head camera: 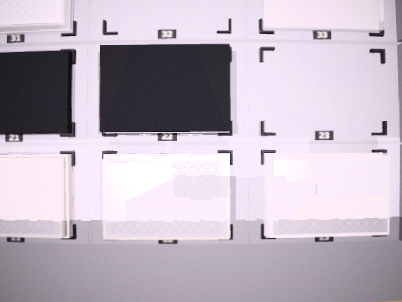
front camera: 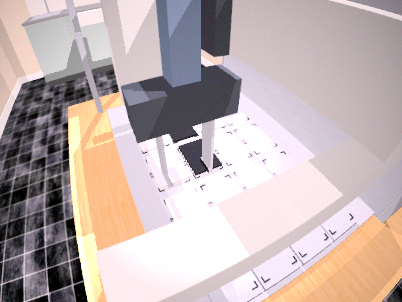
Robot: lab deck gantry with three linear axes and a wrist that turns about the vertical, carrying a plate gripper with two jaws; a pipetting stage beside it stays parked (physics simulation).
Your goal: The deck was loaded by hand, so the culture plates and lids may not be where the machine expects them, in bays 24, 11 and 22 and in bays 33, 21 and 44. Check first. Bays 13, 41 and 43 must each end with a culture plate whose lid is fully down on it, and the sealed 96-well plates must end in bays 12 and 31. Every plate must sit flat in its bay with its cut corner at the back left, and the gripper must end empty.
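Places are measured from the robot's base along level axes (x up, y left, z back), in metres.
Pixels of known places: gripper, between the fingertips: (front camera: 187, 173).
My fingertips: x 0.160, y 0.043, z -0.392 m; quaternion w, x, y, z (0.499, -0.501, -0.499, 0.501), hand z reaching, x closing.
Note:
Behind a point stands the place of what it marks.
My gripper (front camera: 189, 177) {z -0.392, x 0.160, y 0.043 m} is open and empty, its two jaws hanging above the deck. In the head view, a pale plate with faint wells (head camera: 330, 195) {z -0.390, x 0.014, y 0.044 m} lies in bay 13, its brackets partly covered. Another pale plate (head camera: 167, 200) {z -0.230, x 0.014, y 0.040 m} with faint wells lies in bay 12, and a cream plate (head camera: 30, 192) {z -0.093, x 0.014, y 0.048 m} in bay 11. Dark rectangular plates or lids lie in bay 21 (head camera: 32, 92) {z -0.090, x 0.008, y 0.149 m} and bay 22 (head camera: 165, 87) {z -0.229, x 0.017, y 0.150 m} (front camera: 196, 154) {z -0.224, x 0.016, y 0.142 m}. A plain pale piece (head camera: 322, 12) {z -0.389, x 0.008, y 0.230 m} is in bay 33. A pale plate (head camera: 30, 12) {z -0.091, x 0.014, y 0.230 m} is in bay 31. Lid seating and cut corners are too faint to tell.
Bays 23 (head camera: 324, 92) {z -0.393, x 0.000, y 0.149 m} and 32 (head camera: 166, 15) {z -0.227, x 0.000, y 0.231 m} show bare deck between brackets. In the front view, a pale gantry beam (front camera: 220, 230) {z -0.619, x 0.400, y -0.031 m} crosses the foreground and hides part of the deck. A dark stage (front camera: 216, 27) hangs behind the gripper column. A wooden bench (front camera: 107, 190) {z -0.217, x -0.010, y -0.141 m} borders the deck.

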